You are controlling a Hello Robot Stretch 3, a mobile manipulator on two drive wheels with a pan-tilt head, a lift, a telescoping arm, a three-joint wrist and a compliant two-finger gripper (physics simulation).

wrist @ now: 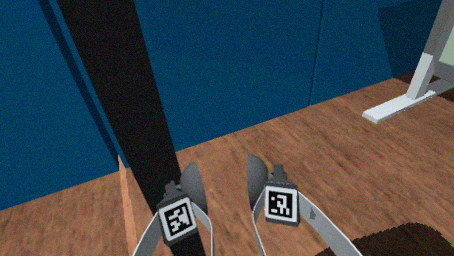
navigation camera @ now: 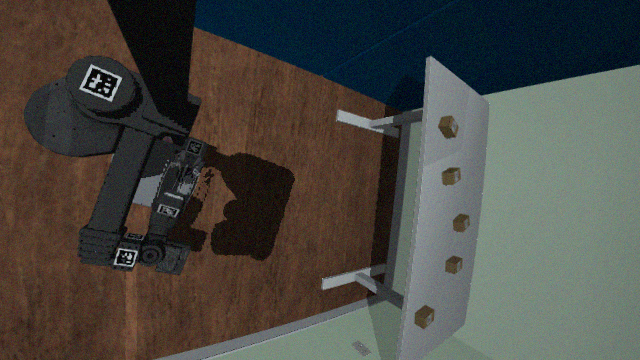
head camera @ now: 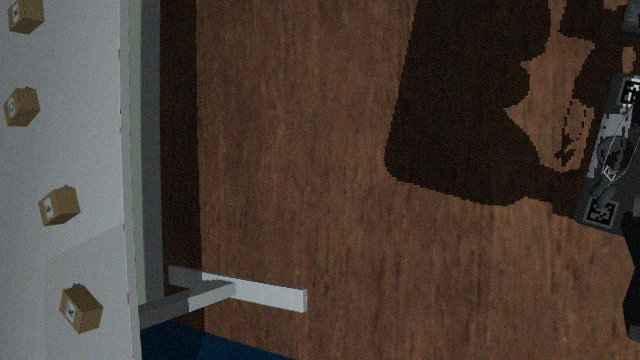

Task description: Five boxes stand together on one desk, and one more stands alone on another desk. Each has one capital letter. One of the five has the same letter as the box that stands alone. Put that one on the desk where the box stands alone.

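Frame: origin at the robot's base, x ahead, y left, z up, level; metres.
Seen in the pictures: gripper, fingertip midpoint: [wrist: 223,176] [navigation camera: 192,153] [head camera: 616,211]; robot's base, link origin: [navigation camera: 184,173] [head camera: 614,153].
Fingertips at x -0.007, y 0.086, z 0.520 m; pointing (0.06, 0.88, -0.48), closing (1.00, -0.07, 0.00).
Observation:
Pixels of each thing's top centre, then the offset from my fingertips to it. Level surfaces: height alone.
- white desk, surface height: 0.201 m up
- second box, top centre: [head camera: 48,208] [navigation camera: 456,176] 1.049 m ahead, 0.291 m left, 0.251 m up
- third box, top centre: [head camera: 11,107] [navigation camera: 466,223] 1.286 m ahead, 0.097 m left, 0.251 m up
- fourth box, top centre: [head camera: 15,13] [navigation camera: 458,266] 1.316 m ahead, 0.135 m right, 0.251 m up
- end box, top centre: [navigation camera: 429,319] 1.128 m ahead, 0.409 m right, 0.251 m up
- wooden floor, surface height: 0.519 m down
Several brown boxes with white letter labels stand in a row on a white desk [head camera: 90,155] [navigation camera: 440,292]. The box nearest the blue wall [head camera: 81,309] [navigation camera: 448,127] has a mark like K or Y. Along the row come a second box [head camera: 59,206] [navigation camera: 451,176], a third box [head camera: 21,106] [navigation camera: 461,223], a fourth box [head camera: 26,16] [navigation camera: 454,265] and an end box [navigation camera: 424,317]. Their letters are too small to read surely. The lone box and its desk do not show. My gripper [wrist: 223,176] [navigation camera: 186,172] is open, with nothing between its fingertips, well away from the desk.
A blue wall [navigation camera: 320,35] [wrist: 235,65] stands beside the desk's end. The desk's white feet [head camera: 270,294] [navigation camera: 352,117] [wrist: 397,106] reach out over the wooden floor [head camera: 280,150]. A pale green wall [navigation camera: 550,200] is behind the desk. My black mast [wrist: 120,75] crosses the wrist view.

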